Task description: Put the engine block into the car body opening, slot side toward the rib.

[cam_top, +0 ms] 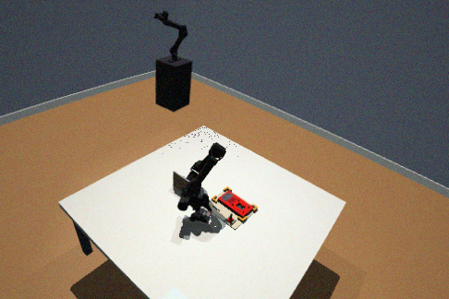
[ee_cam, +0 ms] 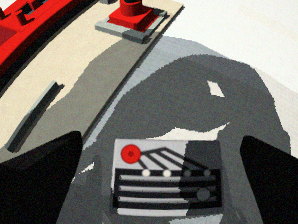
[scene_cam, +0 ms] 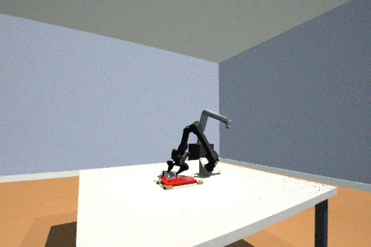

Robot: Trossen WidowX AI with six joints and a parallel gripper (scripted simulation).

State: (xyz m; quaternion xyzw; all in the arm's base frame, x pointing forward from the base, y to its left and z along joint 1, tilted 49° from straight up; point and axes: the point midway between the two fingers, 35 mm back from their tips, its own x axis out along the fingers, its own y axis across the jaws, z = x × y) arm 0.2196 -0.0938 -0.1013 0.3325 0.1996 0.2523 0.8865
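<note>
Right now my gripper tip is 20 mm past the engine block, 10 mm to the left of it and 10 mm above it. From my gripper tip the other things lie so: upright peg (110 mm ahead, 60 mm to the left, 20 mm above).
</note>
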